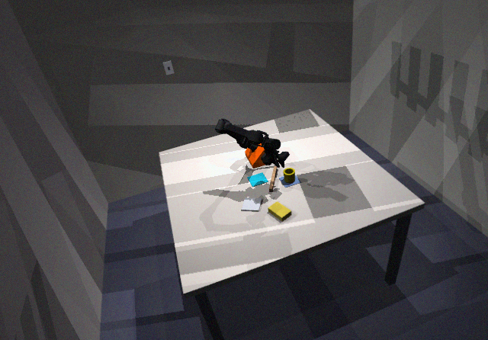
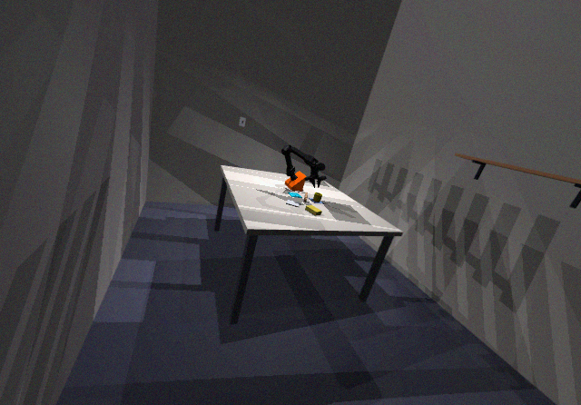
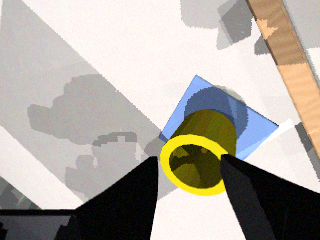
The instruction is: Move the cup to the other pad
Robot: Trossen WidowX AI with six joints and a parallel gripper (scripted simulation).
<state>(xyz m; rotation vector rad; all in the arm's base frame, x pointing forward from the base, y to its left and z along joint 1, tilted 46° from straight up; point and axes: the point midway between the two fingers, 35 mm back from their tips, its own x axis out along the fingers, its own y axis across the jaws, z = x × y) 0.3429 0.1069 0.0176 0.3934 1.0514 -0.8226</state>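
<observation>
The yellow cup is 30 mm behind my gripper tip, 50 mm to the left of it and 100 mm below it. Also, from my gripper tip: wooden stick: 70 mm behind, 40 mm to the right, 130 mm below; cyan block: 110 mm behind, 130 mm to the right, 140 mm below; blue pad: 20 mm behind, 50 mm to the left, 140 mm below.
</observation>
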